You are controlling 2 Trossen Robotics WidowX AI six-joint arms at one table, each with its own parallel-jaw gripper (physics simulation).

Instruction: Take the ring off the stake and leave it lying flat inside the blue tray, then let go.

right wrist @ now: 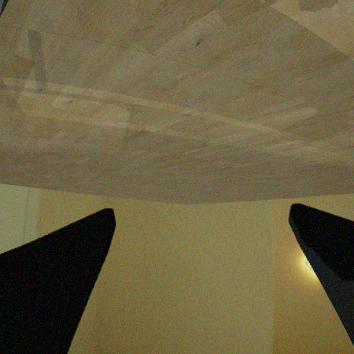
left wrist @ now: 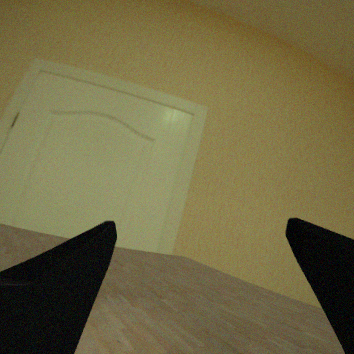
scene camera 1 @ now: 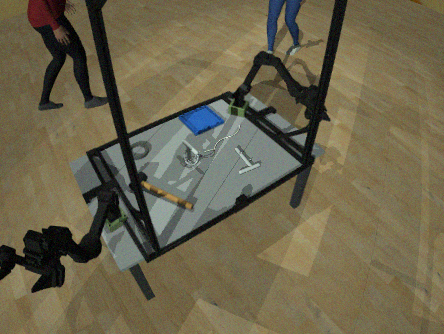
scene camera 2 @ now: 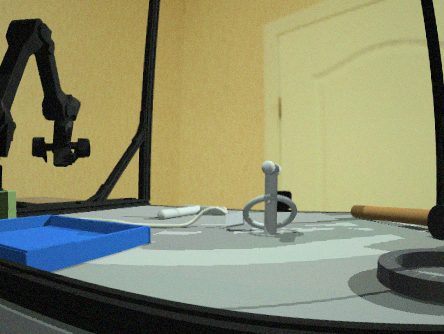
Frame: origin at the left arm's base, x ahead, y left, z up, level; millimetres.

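Seen in the pictures: left gripper, fingertip midpoint: [left wrist: 201,228] [scene camera 1: 14,285]; right gripper, fingertip midpoint: [right wrist: 201,214] [scene camera 1: 328,115]; left arm's base, origin of the base link: [scene camera 1: 113,214]; right arm's base, origin of the base link: [scene camera 1: 239,103].
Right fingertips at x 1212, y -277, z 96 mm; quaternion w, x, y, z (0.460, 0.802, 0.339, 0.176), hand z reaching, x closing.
Note:
Pixels of each thing's top centre, then the offset from my right fingertips to it. "pt": a spot on its surface instead.
- grey stake, middle of its top: [scene camera 2: 272,162] [scene camera 1: 190,145] 721 mm back, 329 mm left, 23 mm down
- blue tray, middle of its top: [scene camera 2: 42,226] [scene camera 1: 201,117] 470 mm back, 556 mm left, 112 mm down
- dark grey ring-shaped piece, surface spot: [scene camera 2: 400,285] pt 841 mm back, 614 mm left, 129 mm down
- orange-brown handle, surface spot: [scene camera 2: 390,214] pt 942 mm back, 239 mm left, 114 mm down
- white T-shaped piece, middle of its top: [scene camera 2: 187,207] [scene camera 1: 241,157] 521 mm back, 166 mm left, 115 mm down
The light grey ring [scene camera 1: 190,166] [scene camera 2: 246,212] is around the grey stake [scene camera 1: 190,148] [scene camera 2: 271,205], tilted, below the stake's knobbed top. The blue tray [scene camera 1: 201,120] [scene camera 2: 85,252] lies apart from the stake; no ring shows in it. My left gripper [scene camera 1: 19,283] [left wrist: 201,228] is open and empty, off the table at the lower left of scene camera 1. My right gripper [scene camera 1: 318,118] [scene camera 2: 61,148] [right wrist: 201,214] is open and empty, beyond the table's right end. Neither gripper is near the ring, and the wrist views do not show it.
A dark grey ring-shaped piece [scene camera 2: 400,285] lies flat. A hammer-like tool has an orange-brown handle [scene camera 1: 167,195] [scene camera 2: 390,214]. A white T-shaped piece [scene camera 1: 249,162] and a pale wavy cord [scene camera 1: 227,137] [scene camera 2: 180,225] lie near the stake. Black frame posts [scene camera 1: 117,115] [scene camera 1: 325,85] rise at the table.

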